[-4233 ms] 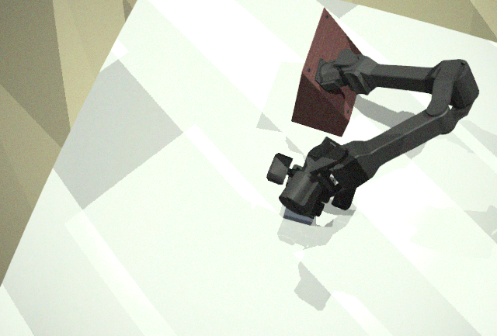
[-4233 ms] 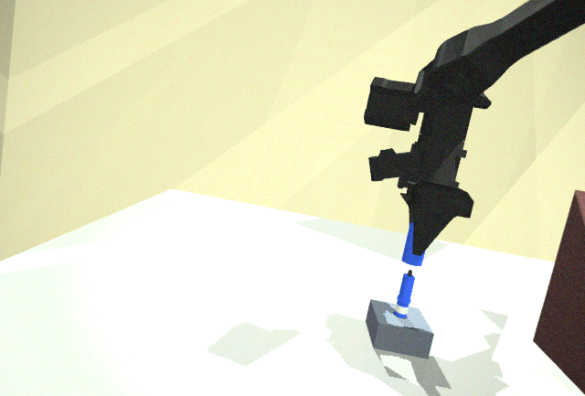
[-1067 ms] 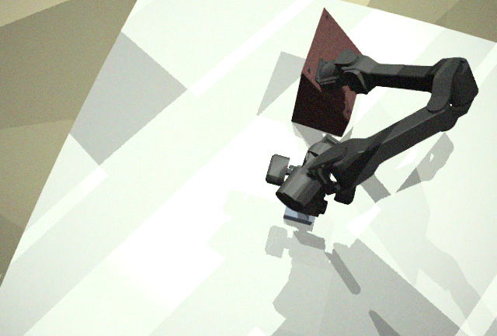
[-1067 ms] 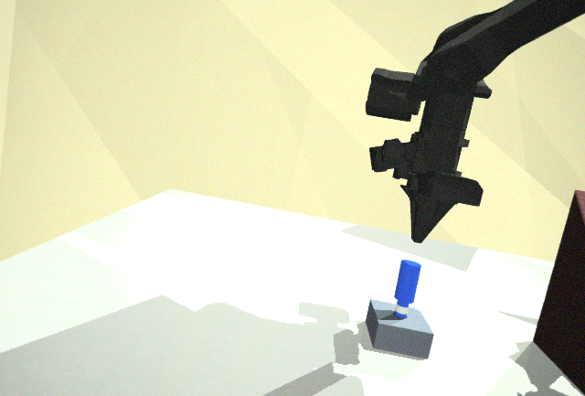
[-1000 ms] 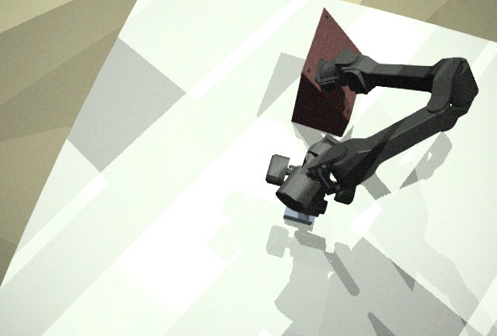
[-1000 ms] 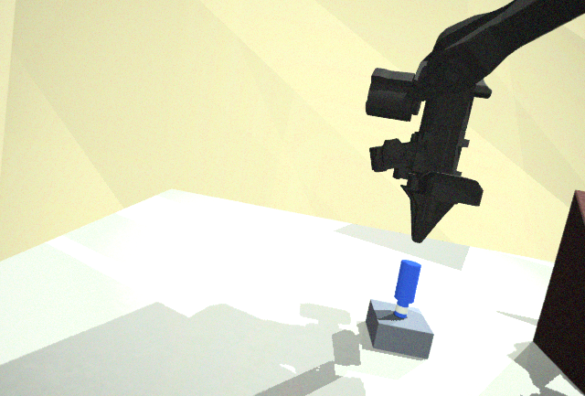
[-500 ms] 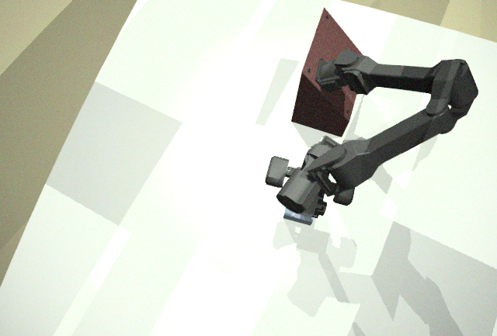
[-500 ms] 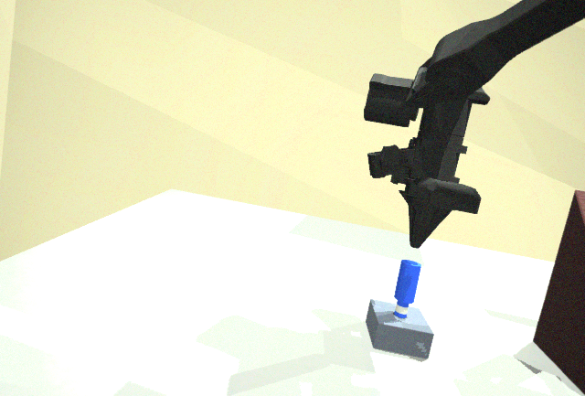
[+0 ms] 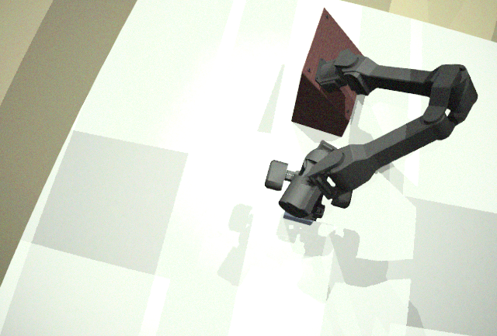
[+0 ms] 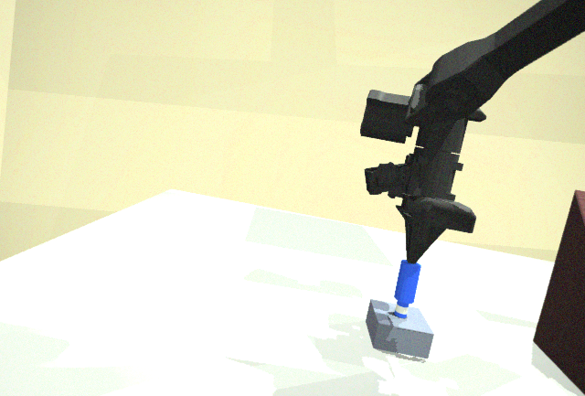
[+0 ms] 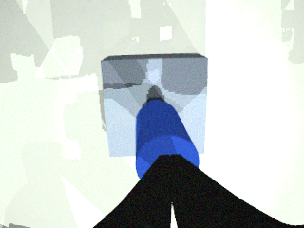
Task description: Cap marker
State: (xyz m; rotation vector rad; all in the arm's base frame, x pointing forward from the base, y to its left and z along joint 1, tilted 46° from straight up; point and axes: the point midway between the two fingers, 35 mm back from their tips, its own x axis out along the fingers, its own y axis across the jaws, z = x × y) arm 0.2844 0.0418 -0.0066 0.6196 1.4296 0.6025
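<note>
The blue cap is 3 cm below my gripper tip. Round my gripper tip: grey holder block (9 cm below).
</note>
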